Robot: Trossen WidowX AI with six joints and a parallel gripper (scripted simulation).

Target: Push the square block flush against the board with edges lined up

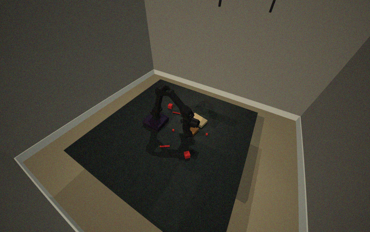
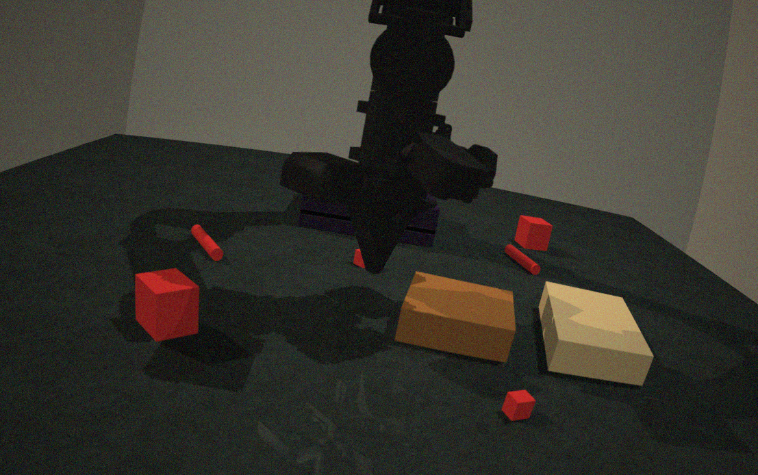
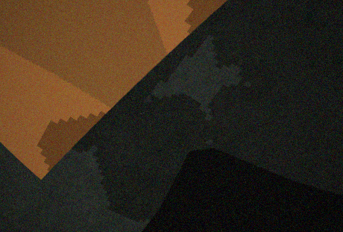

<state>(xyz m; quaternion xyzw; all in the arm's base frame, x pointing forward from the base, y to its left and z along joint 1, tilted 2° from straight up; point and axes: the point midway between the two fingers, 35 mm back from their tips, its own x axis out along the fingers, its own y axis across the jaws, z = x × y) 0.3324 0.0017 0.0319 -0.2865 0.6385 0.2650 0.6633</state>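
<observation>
Now: the square block 10 mm ahead of my gripper tip, 80 mm to the left of it and 20 mm below it. Round my gripper tip: cream board: 220 mm to the left, 20 mm below.
</observation>
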